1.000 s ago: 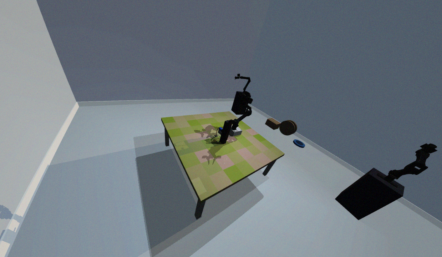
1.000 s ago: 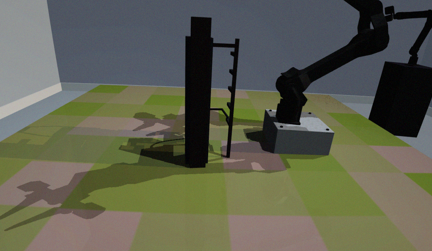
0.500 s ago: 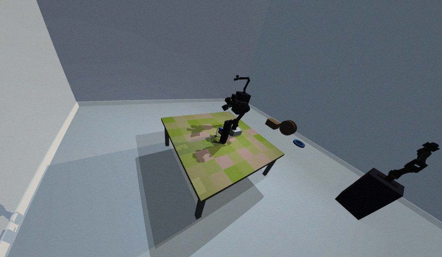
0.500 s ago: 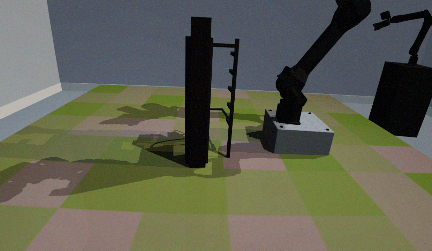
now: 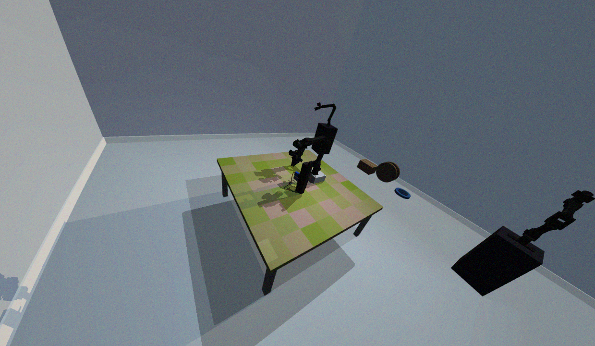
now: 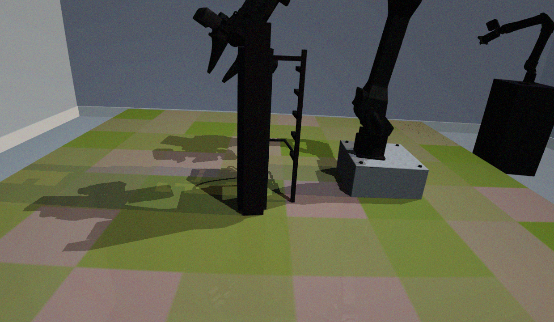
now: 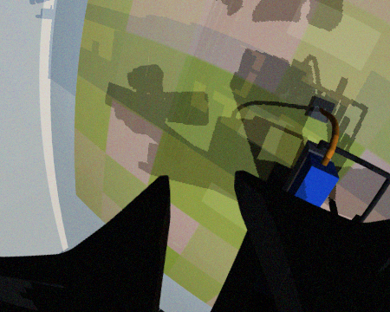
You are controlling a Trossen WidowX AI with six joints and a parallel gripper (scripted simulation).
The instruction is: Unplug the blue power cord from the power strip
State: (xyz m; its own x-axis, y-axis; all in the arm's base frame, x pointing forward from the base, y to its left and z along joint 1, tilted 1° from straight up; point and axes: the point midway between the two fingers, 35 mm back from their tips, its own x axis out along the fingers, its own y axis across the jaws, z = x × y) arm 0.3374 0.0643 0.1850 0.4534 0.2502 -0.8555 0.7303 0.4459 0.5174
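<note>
Now: the blue plug 8 cm behind my gripper tip, 2 cm to the left of it and 9 cm below it.
</note>
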